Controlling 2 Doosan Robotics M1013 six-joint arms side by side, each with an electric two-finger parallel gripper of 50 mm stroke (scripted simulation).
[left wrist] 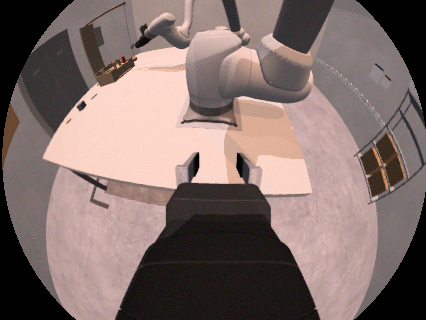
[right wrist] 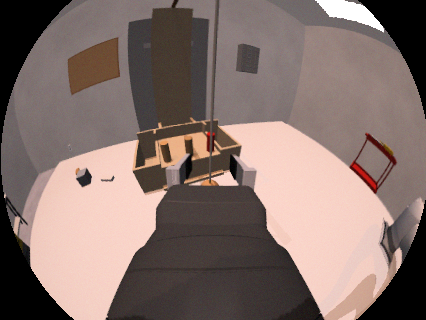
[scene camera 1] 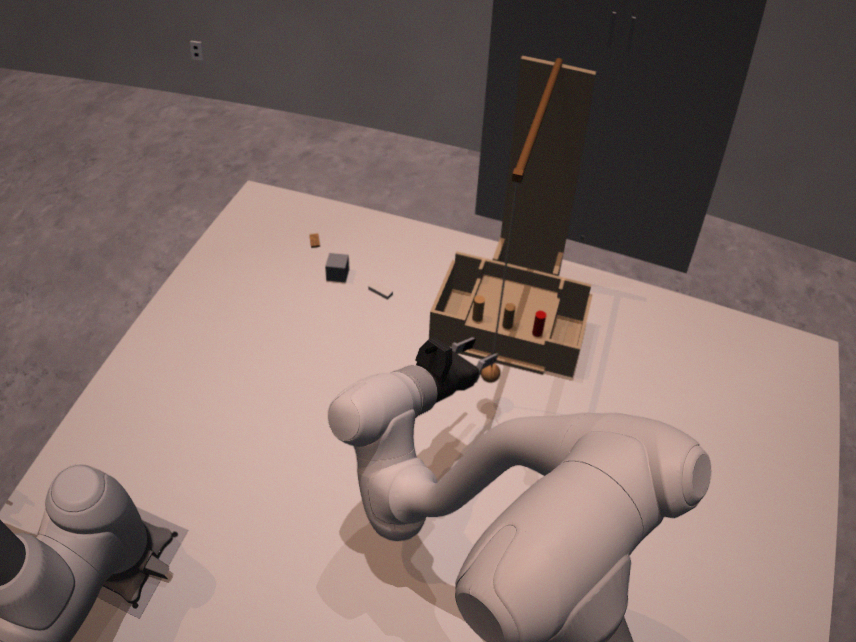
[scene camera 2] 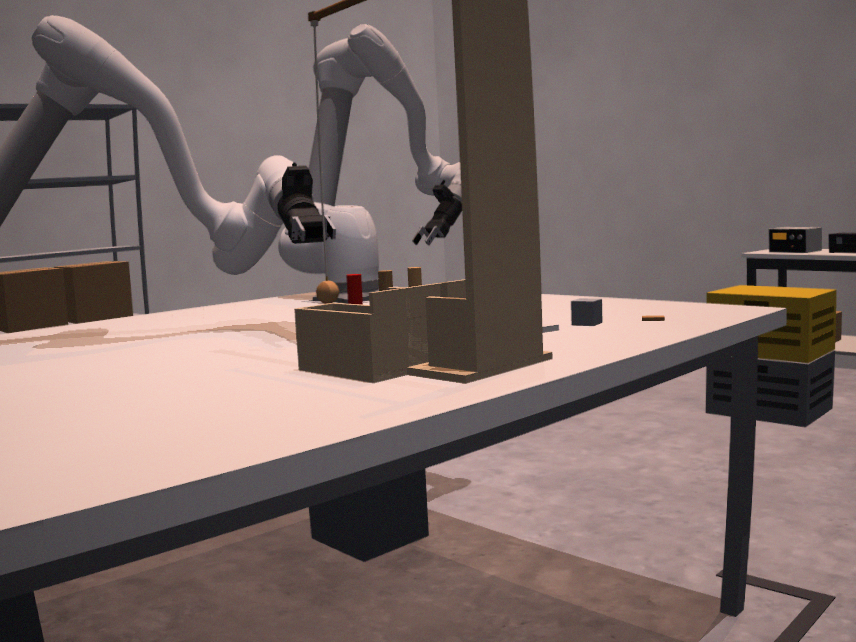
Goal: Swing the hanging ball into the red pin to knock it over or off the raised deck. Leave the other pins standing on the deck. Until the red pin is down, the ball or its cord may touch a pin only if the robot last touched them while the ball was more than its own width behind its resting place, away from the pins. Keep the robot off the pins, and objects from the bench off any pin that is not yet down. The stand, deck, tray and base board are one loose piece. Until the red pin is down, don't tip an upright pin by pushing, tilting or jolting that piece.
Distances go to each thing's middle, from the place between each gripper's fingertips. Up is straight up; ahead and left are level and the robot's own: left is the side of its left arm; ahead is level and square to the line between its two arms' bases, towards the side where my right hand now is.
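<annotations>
My right hand (scene camera 2: 318, 235): 19 cm above the dark cube (scene camera 2: 584, 311), 30 cm short of it, 44 cm to the right of it.
My left hand (scene camera 2: 420, 243): 130 mm above the dark cube, 430 mm to the left of it, 930 mm short of it.
</annotations>
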